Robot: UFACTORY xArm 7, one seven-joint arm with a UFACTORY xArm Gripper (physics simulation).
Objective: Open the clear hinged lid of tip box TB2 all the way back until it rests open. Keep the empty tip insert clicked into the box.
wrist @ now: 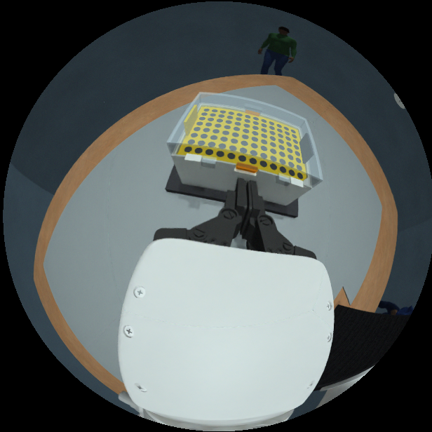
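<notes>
The tip box (210,173) stands in the upper middle of the wrist view, with a white body. Its clear lid (315,167) is down over the top. The yellow tip insert (240,131) with dark round holes shows through the lid and sits in the box. An orange tab (246,168) is at the middle of the near long side. My gripper (242,192) is shut and empty, its fingertips at the near side of the box, just below the orange tab. Whether they touch the box I cannot tell. No label reading TB2 shows.
The box stands on a dark base (192,193) on a grey table top (115,200) with a wooden rim (70,185). A black ribbed surface (365,340) lies at the lower right. A person in green (279,45) stands beyond the far edge, and part of a blue figure (397,307) shows at the right.
</notes>
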